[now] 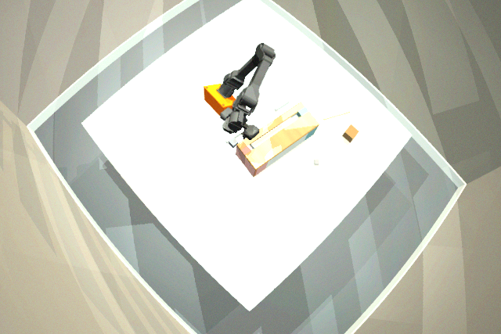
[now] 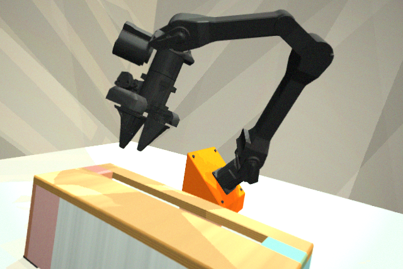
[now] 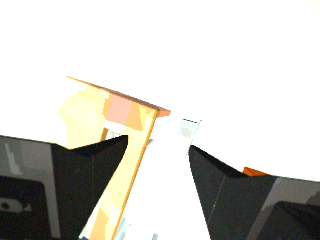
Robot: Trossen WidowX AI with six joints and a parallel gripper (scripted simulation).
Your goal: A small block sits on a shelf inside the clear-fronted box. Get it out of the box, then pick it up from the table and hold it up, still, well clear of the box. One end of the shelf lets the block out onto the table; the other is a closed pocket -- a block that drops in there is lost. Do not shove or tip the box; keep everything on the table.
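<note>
The grey block is 3 cm behind my gripper tip and 14 cm below it. From my gripper tip the other things lie so: tan block: 34 cm ahead, 47 cm to the left, 13 cm below; then thin stick: 22 cm ahead, 51 cm to the left, 16 cm below; then box: 7 cm ahead, 16 cm to the left, 10 cm below.
</note>
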